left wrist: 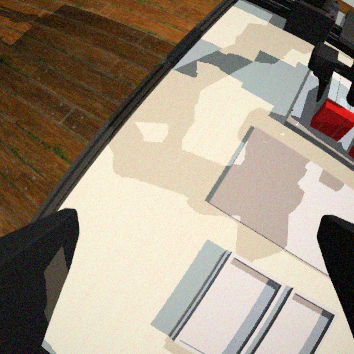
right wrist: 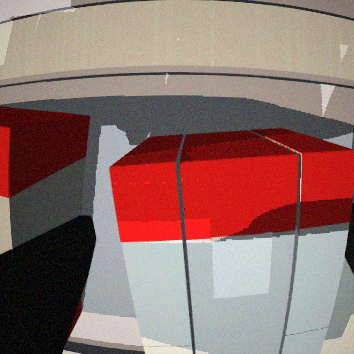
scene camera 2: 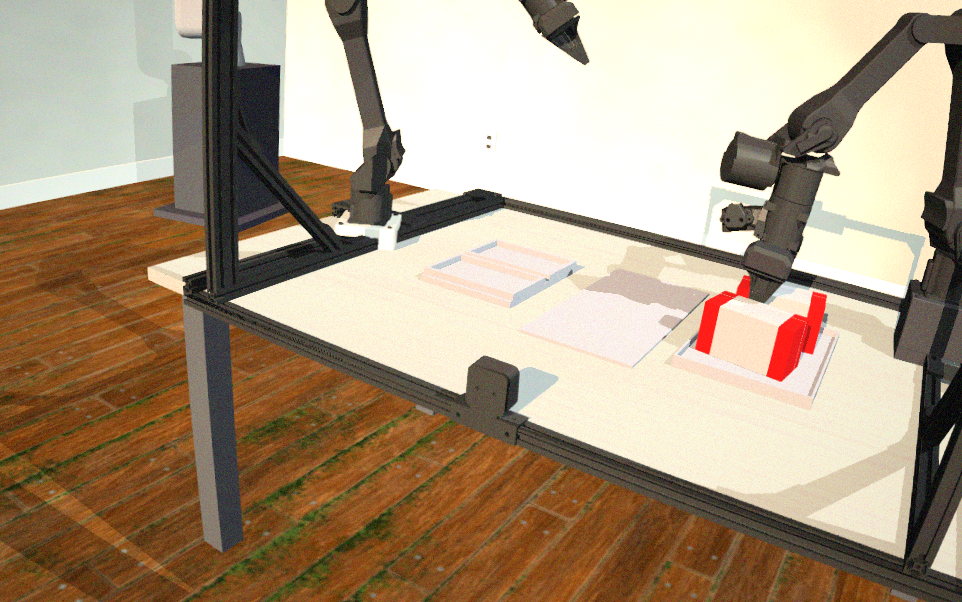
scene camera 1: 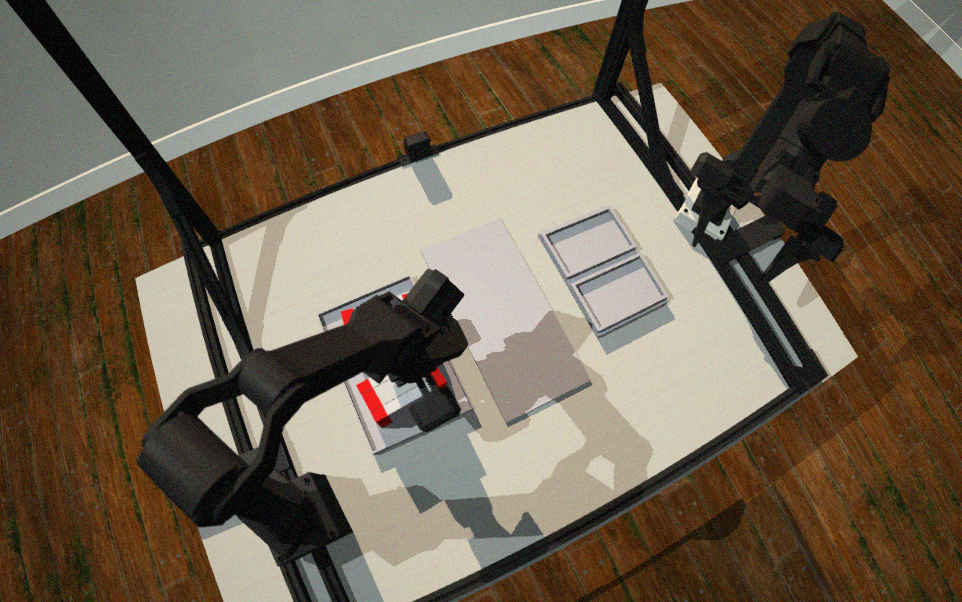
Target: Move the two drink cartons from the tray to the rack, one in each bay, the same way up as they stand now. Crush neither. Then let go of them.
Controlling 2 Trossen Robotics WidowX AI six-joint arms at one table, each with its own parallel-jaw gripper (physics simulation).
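Frame: origin at the left arm's base, x ahead, y left, z up, level; centimetres.
Seen in the pictures: left gripper, fingertip midpoint: (left wrist: 203,225) (scene camera 2: 583,61) (scene camera 1: 726,266); right gripper, fingertip midpoint: (left wrist: 338,112) (right wrist: 218,222); left arm's base, origin of the base link: (scene camera 2: 369,219); right arm's base, origin of the base link: (left wrist: 318,0) (scene camera 2: 945,296) (scene camera 1: 293,518).
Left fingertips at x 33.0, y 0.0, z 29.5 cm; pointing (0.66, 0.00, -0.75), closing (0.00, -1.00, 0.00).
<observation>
Offsets run from my left fingertips to a thing's top centre. "*": to the spot under its first point. Level surfaces: height alone.
Two white cartons with red ends stand side by side in the tray @(dx +25.0, dy -33.7, dz -31.5 cm) (scene camera 1: 397,441) (scene camera 2: 741,382) (left wrist: 299,106). The near carton @(dx +28.2, dy -28.8, dz -25.7 cm) (scene camera 1: 372,402) (left wrist: 332,120) (right wrist: 240,195) in scene camera 1 is between the spread fingers of my right gripper (scene camera 1: 415,386) (scene camera 2: 766,292) (right wrist: 218,222), which is open and low over it; one finger is at the gap between the cartons. The other carton @(dx +21.6, dy -37.2, dz -25.7 cm) (scene camera 1: 346,316) (scene camera 2: 748,333) (right wrist: 45,145) is beside it. The two-bay rack @(dx -10.0, dy -12.4, dz -31.1 cm) (scene camera 1: 633,316) (scene camera 2: 468,285) (left wrist: 288,292) holds nothing. My left gripper (scene camera 1: 734,252) (scene camera 2: 578,55) (left wrist: 203,225) is open and empty, high beyond the rack.
A flat pale board @(dz -32.7 cm) (scene camera 1: 482,269) (scene camera 2: 610,326) (left wrist: 265,185) lies between tray and rack. A small black block @(* dx -10.7, dy -53.9, dz -27.9 cm) (scene camera 1: 417,144) (scene camera 2: 491,386) is on the table's frame. Black posts (scene camera 1: 173,191) (scene camera 2: 219,149) rise at the table's sides.
</observation>
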